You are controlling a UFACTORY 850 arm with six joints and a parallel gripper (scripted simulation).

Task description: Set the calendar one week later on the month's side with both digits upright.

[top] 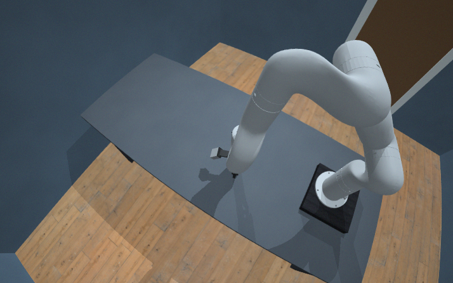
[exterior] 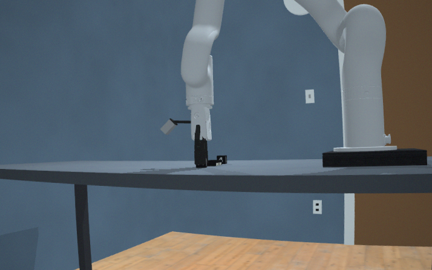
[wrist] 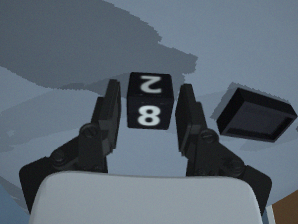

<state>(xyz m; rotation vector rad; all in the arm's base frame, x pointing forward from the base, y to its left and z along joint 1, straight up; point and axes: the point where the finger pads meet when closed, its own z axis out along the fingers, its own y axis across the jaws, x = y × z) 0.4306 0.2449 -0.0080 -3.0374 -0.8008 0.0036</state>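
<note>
Now: the calendar cube 10 mm below my hand. The rest, counted from my hand: black tray 30 mm ahead, 100 mm to the right, 20 mm below.
</note>
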